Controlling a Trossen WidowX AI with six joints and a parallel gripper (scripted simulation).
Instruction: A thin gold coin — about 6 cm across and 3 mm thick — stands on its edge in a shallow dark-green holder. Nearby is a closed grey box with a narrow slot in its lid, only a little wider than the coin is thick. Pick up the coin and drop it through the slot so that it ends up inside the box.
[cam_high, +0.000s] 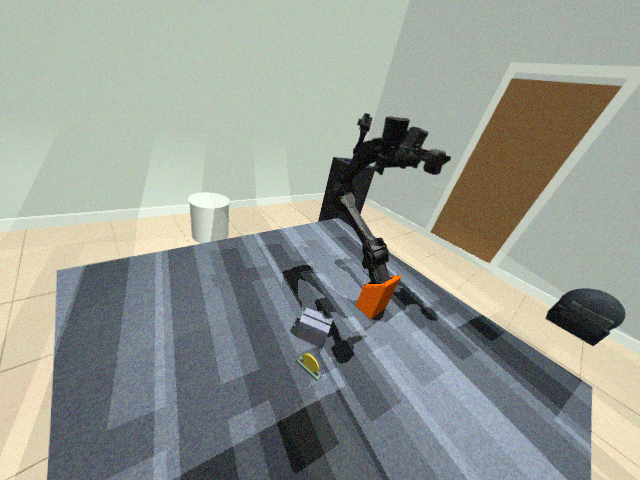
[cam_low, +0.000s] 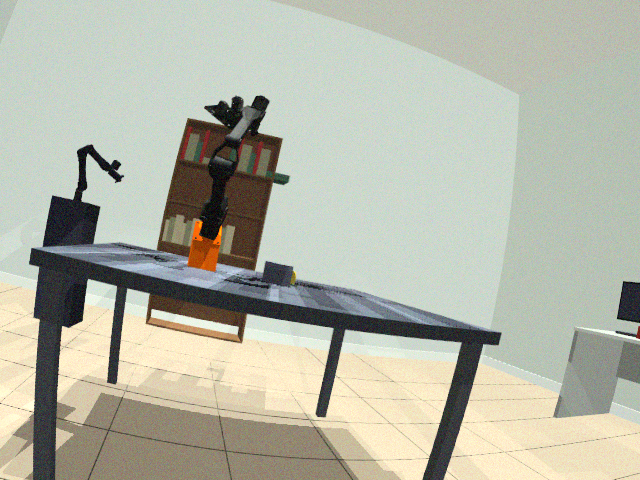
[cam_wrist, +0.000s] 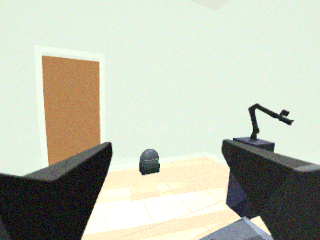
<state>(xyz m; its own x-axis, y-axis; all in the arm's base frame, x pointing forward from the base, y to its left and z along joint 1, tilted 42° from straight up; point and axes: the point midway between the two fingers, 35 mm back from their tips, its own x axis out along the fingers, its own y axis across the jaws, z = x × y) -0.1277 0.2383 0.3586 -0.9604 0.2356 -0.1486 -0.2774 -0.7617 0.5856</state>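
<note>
Right now my gripper tip is 46 cm short of the gold coin, 15 cm to the right of it and 55 cm above it.
</note>
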